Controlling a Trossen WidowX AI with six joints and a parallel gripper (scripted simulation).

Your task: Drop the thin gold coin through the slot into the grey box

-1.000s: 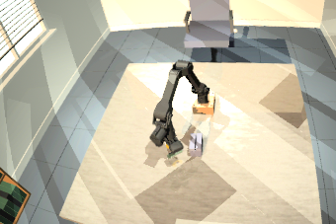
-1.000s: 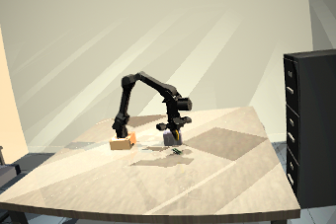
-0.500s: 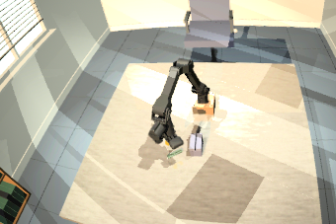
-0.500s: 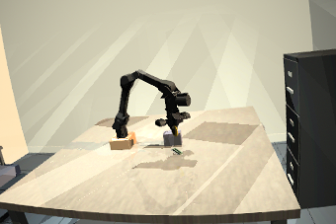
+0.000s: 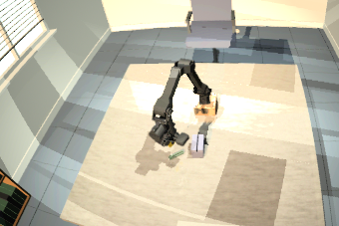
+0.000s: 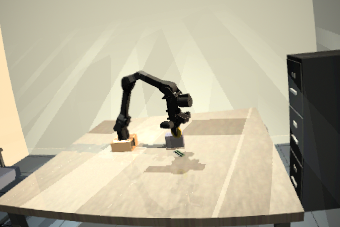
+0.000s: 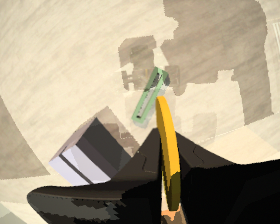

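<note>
Now: gripper tip 20 mm below the gold coin.
</note>
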